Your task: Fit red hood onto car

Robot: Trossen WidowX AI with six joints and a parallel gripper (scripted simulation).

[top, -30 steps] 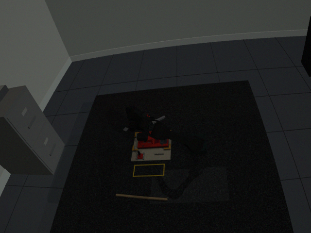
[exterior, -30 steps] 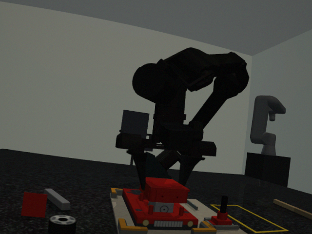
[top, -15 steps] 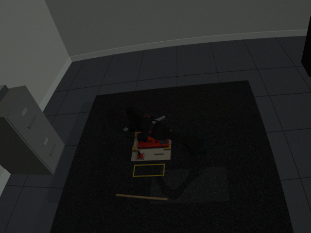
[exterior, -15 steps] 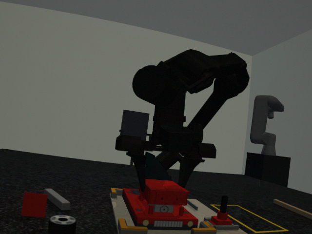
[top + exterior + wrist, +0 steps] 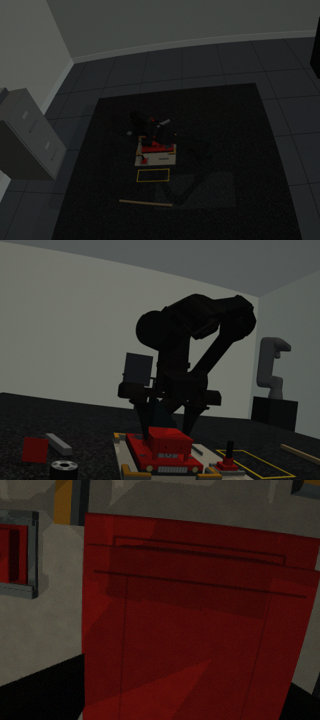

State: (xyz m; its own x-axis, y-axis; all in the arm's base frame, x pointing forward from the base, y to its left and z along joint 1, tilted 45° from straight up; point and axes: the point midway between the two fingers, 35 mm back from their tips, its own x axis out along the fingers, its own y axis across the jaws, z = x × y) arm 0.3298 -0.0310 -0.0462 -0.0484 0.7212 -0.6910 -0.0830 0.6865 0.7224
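The grey engine block lies 10 mm to the left of my gripper tip and 20 mm below it. From my gripper tip the other things lie so: orange-cornered jig (20 mm behind, 20 mm to the left, 40 mm below); then black wheel (90 mm ahead, 160 mm to the right, 40 mm below); then red hood (10 mm above).
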